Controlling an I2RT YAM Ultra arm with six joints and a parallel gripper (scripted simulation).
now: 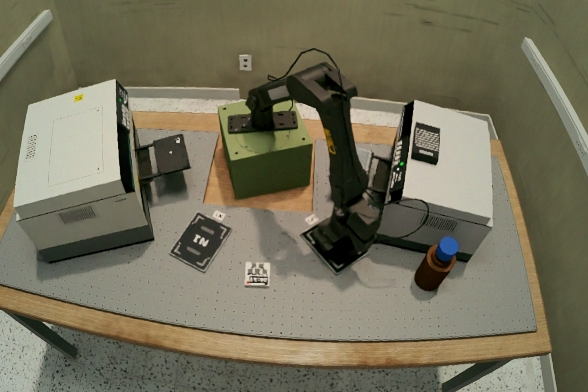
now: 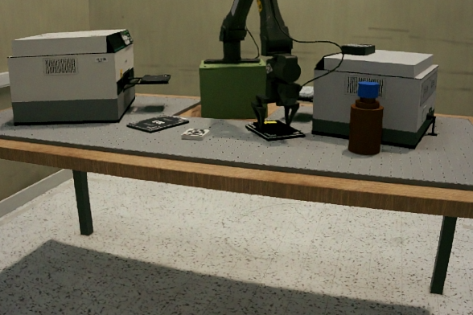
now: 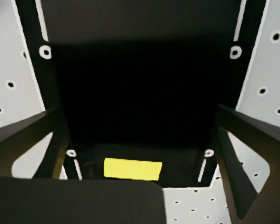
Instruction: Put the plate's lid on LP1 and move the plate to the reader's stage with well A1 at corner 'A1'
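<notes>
The lid lies right at my hand. From my hand the other things lie so: clear well plate: 22 cm behind, 8 cm to the left, 7 cm above.
</notes>
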